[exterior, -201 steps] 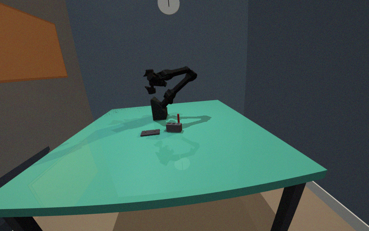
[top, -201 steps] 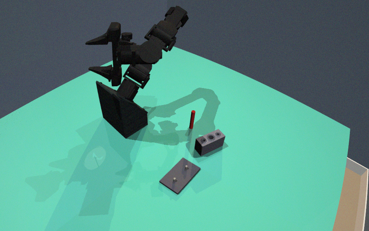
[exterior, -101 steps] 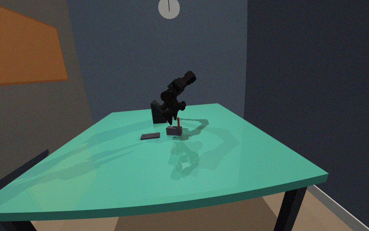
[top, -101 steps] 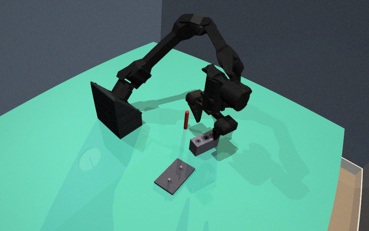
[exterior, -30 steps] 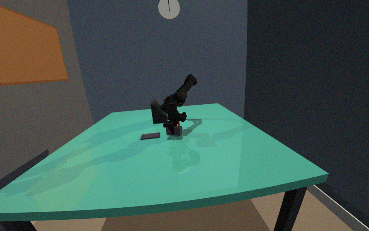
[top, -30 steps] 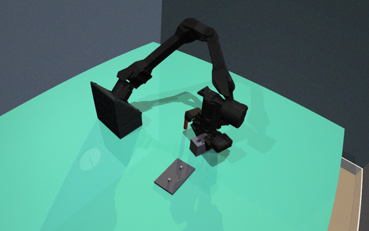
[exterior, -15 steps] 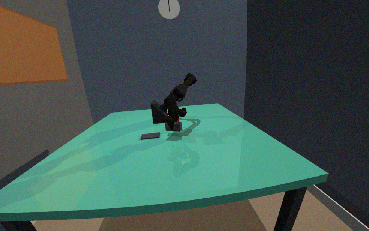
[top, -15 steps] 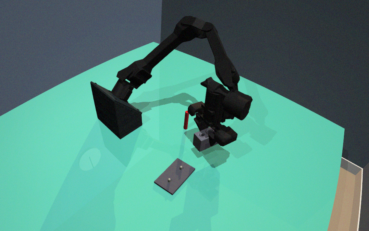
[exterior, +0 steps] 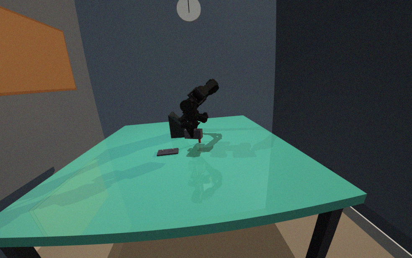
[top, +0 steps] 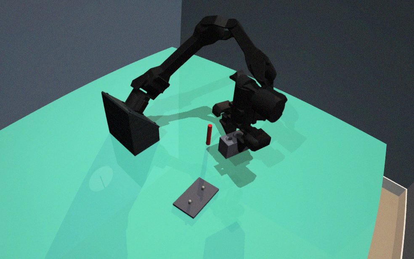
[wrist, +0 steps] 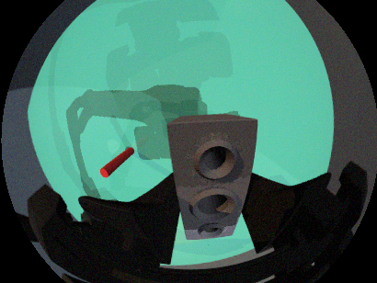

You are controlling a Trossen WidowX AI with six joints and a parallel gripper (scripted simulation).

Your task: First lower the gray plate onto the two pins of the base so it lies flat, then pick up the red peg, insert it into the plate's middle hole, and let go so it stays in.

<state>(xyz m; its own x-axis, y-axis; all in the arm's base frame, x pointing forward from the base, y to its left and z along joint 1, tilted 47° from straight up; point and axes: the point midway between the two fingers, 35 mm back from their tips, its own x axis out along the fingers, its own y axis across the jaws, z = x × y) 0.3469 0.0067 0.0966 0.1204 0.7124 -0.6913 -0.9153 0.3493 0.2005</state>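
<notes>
My gripper tip is 12 cm past the red peg, 4 cm to the right of it and 5 cm above it. The rest, counted from my gripper tip: gray plate: 3 cm above.
</notes>
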